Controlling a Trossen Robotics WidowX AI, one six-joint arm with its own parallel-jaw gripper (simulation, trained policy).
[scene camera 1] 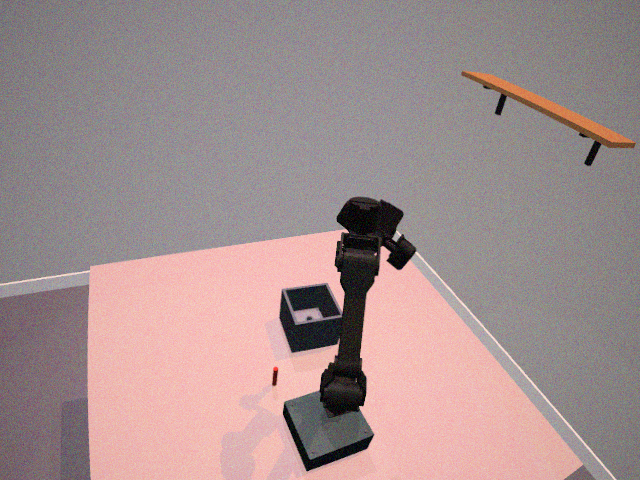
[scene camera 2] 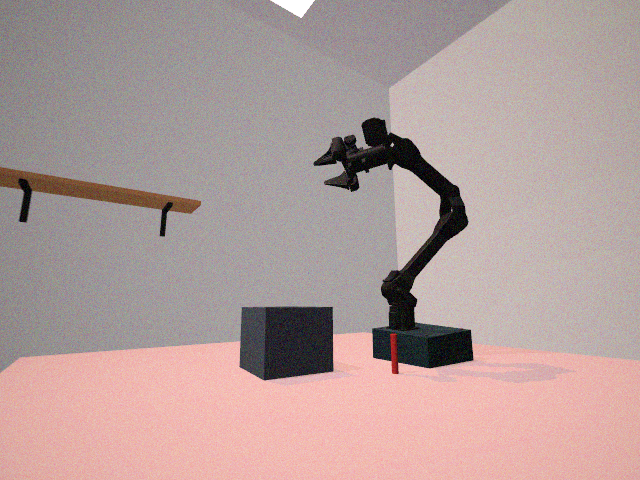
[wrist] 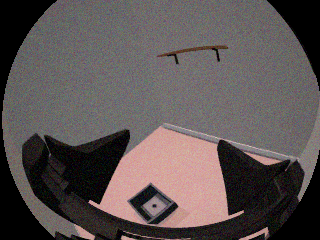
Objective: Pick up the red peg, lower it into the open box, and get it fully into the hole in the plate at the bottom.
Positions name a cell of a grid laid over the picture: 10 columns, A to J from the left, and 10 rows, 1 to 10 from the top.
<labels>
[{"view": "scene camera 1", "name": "my gripper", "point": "G5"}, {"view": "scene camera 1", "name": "dark box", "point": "E7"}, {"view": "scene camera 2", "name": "my gripper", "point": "E4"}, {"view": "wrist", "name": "my gripper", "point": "F6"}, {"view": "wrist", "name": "dark box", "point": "E9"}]
</labels>
